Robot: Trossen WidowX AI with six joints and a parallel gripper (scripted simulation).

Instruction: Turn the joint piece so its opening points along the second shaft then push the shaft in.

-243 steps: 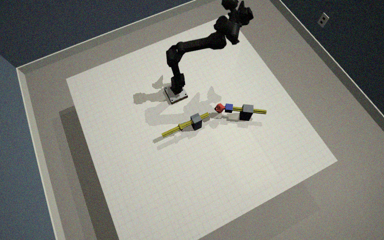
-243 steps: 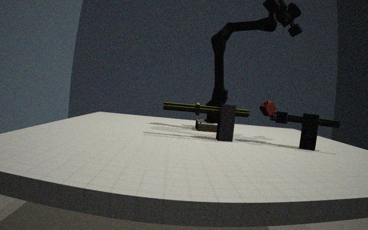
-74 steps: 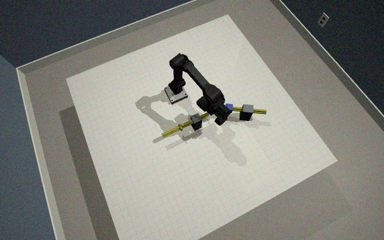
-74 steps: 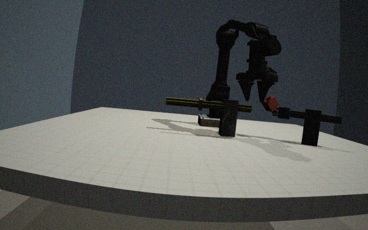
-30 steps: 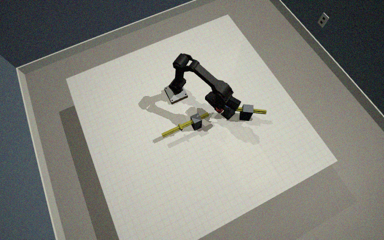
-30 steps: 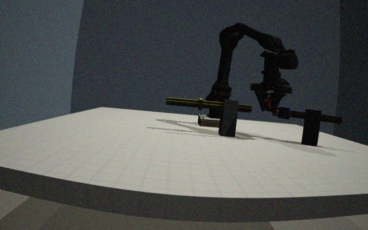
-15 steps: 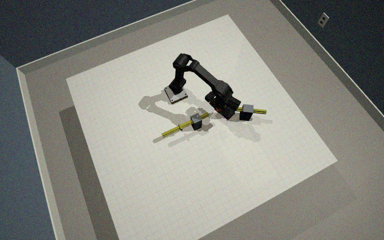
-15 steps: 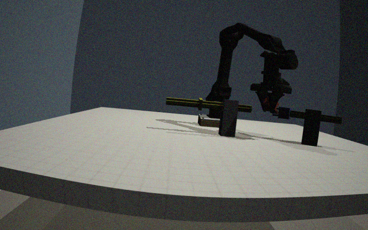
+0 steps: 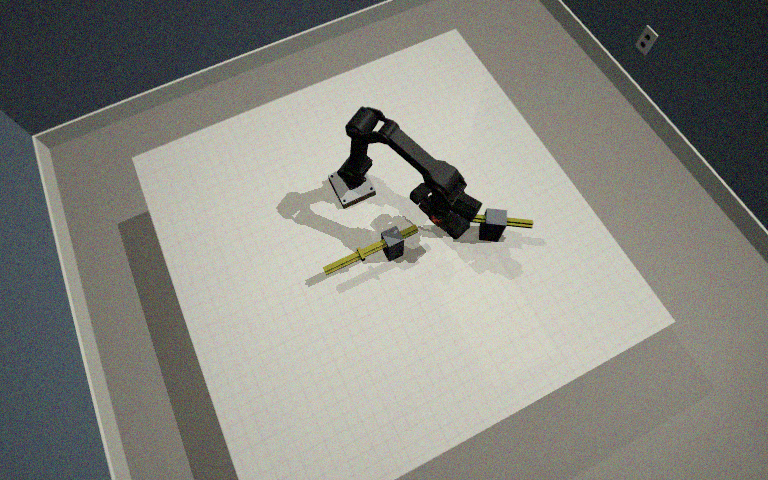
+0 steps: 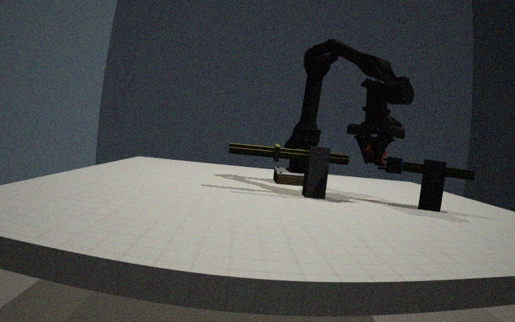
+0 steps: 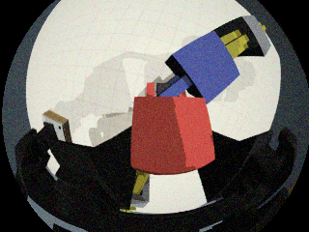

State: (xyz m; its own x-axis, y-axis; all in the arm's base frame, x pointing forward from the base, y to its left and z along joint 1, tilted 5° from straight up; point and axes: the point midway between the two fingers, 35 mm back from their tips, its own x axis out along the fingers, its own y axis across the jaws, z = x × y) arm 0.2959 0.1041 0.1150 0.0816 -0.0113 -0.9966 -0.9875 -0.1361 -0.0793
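Right now the red joint piece is 10 mm to the left of my gripper tip and 30 mm above it.
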